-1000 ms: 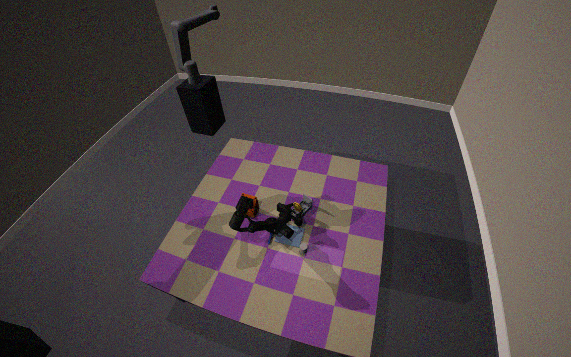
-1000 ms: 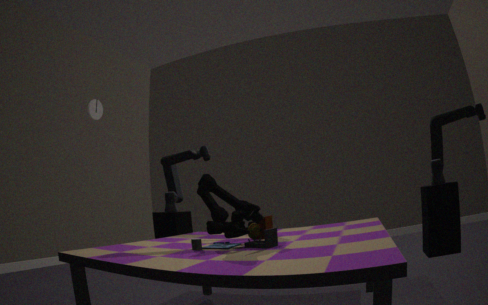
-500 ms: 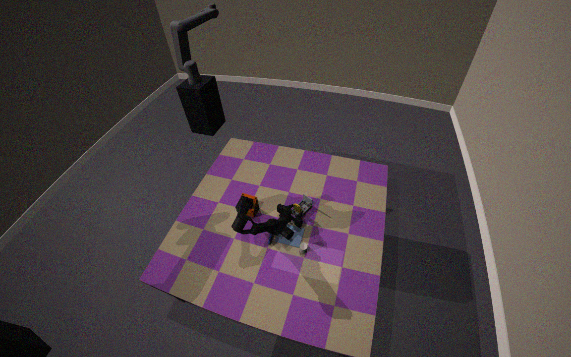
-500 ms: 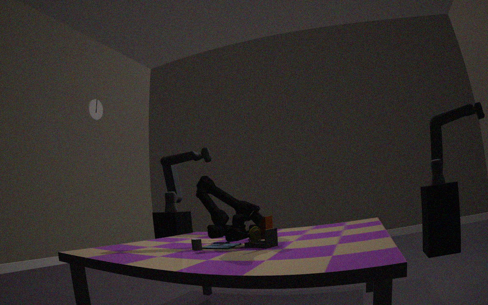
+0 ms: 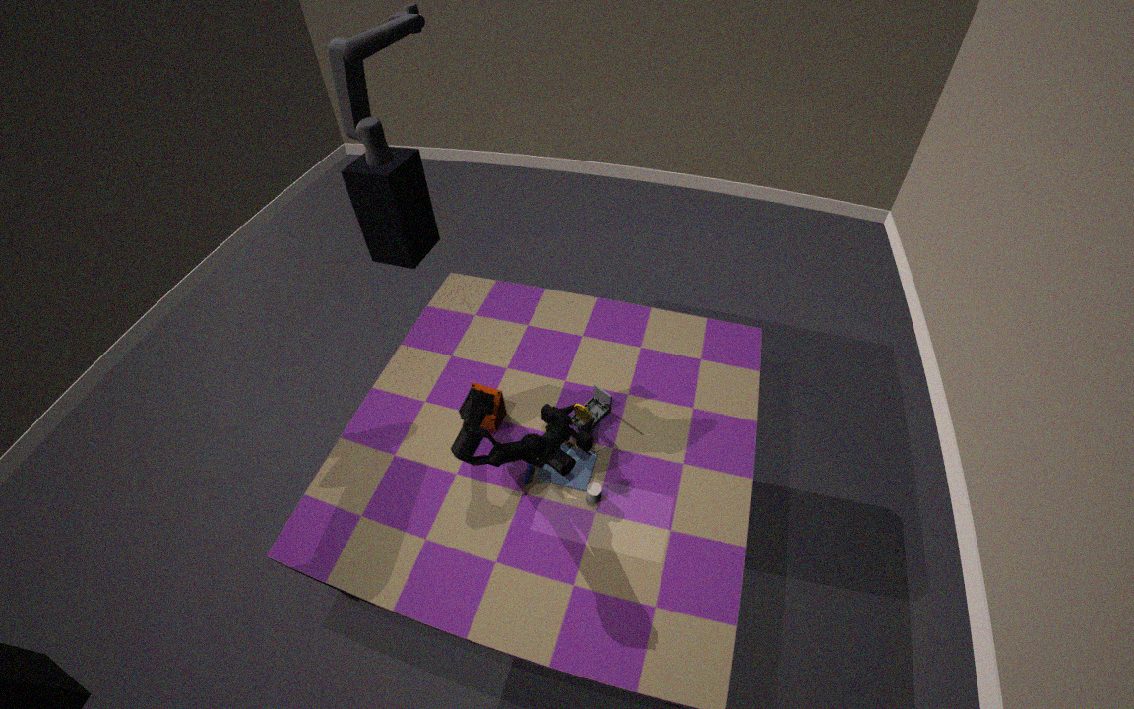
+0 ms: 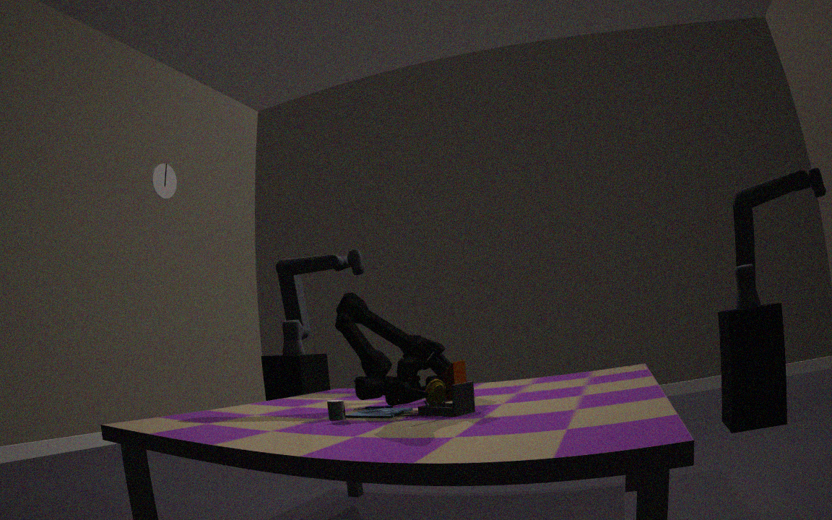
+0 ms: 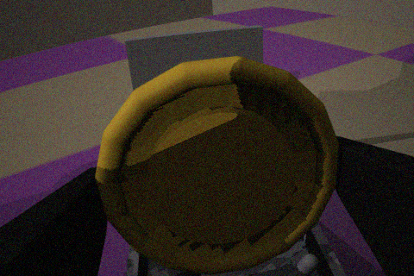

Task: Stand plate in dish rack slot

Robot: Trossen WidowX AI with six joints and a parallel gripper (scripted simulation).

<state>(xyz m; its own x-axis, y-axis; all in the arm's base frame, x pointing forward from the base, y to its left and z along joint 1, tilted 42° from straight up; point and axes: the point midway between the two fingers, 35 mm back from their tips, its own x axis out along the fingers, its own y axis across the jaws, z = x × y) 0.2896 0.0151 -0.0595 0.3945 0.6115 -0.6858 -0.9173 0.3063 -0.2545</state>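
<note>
The yellow plate is 10 mm to the right of my gripper tip. Also, from my gripper tip: blue mat (170 mm to the right, 50 mm below); blue utensil (220 mm to the right, 110 mm behind, 50 mm below); grey dish rack (30 mm below, 20 mm to the left, 10 mm ahead).
</note>
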